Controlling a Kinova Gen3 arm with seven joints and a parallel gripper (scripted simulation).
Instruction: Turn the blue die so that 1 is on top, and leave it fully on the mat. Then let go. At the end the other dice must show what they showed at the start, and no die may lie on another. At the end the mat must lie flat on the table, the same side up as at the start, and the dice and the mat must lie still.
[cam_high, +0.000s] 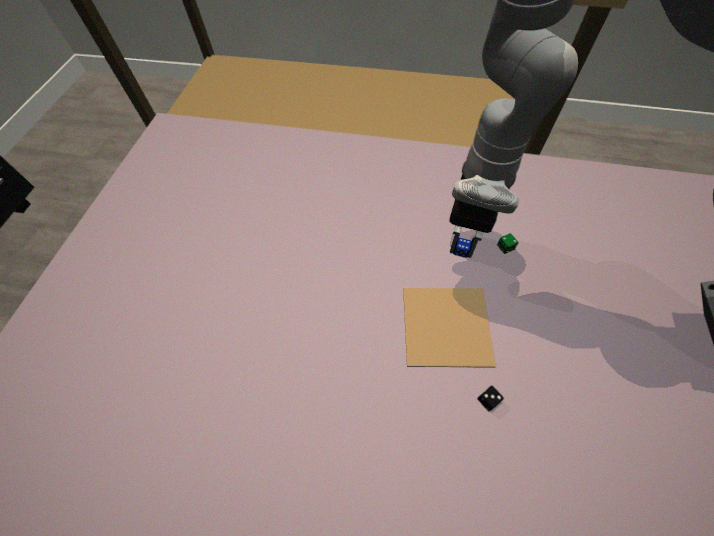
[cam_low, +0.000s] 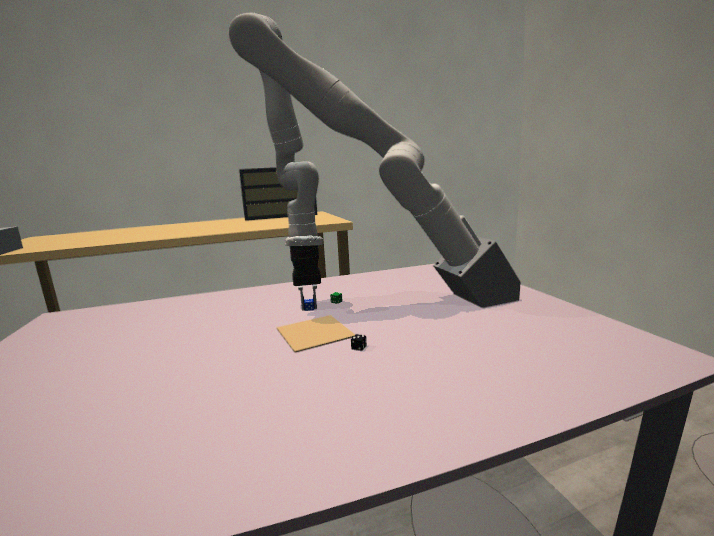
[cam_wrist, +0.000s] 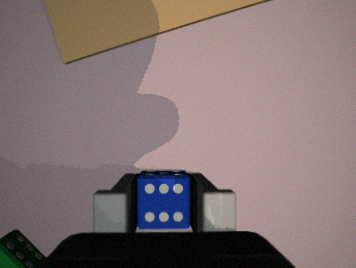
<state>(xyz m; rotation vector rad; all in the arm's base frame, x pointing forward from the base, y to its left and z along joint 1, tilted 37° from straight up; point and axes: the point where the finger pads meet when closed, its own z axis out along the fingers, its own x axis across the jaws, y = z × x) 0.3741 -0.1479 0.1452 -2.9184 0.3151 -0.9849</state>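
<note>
Now: the green die 8 cm behind my hand, 2 cm to the right of it and 1 cm below it. From my hand the other things lie so: blue die 1 cm below; then tan mat 15 cm to the left, 3 cm ahead, 2 cm below; then black die 27 cm to the left, 3 cm behind, 1 cm below.
</note>
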